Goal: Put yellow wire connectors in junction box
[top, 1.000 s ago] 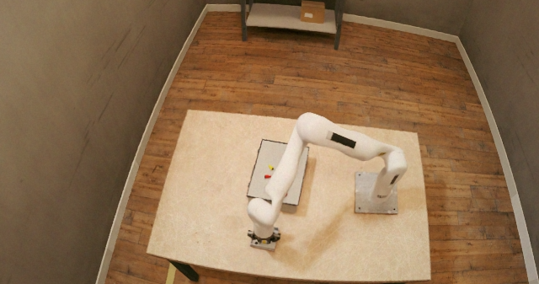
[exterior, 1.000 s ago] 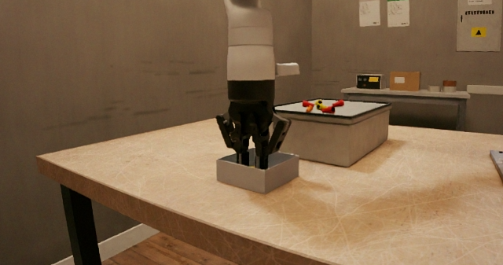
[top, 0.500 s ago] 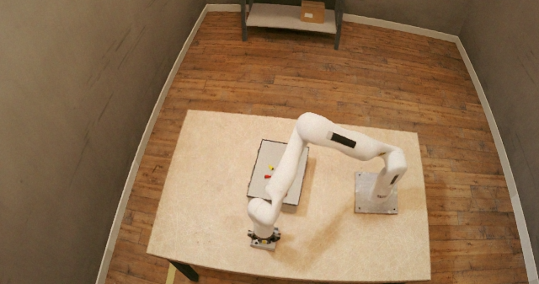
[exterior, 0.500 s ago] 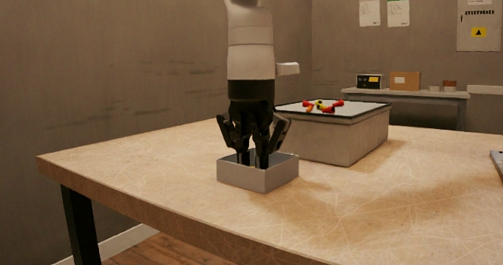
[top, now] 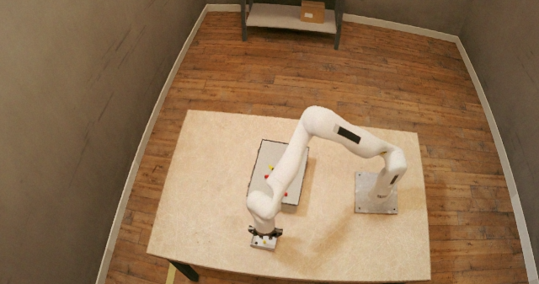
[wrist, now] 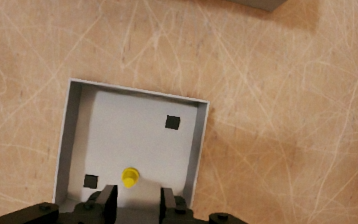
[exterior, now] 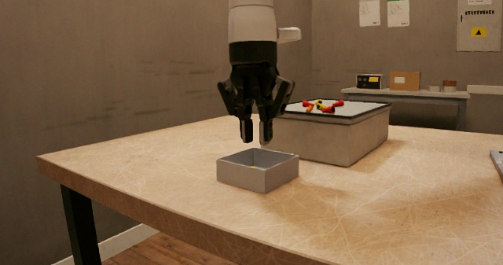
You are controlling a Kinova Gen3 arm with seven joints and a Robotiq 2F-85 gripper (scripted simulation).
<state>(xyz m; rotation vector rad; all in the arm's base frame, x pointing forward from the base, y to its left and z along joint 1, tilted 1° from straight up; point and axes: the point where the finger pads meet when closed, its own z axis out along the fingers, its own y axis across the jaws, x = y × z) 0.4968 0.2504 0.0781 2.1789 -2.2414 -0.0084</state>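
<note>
The tool case lies 31 cm to the right of my hand, 3 cm behind it and 2 cm below it. Also, from my hand: orange connector: 20 cm to the right, 2 cm above, 1 cm behind.
</note>
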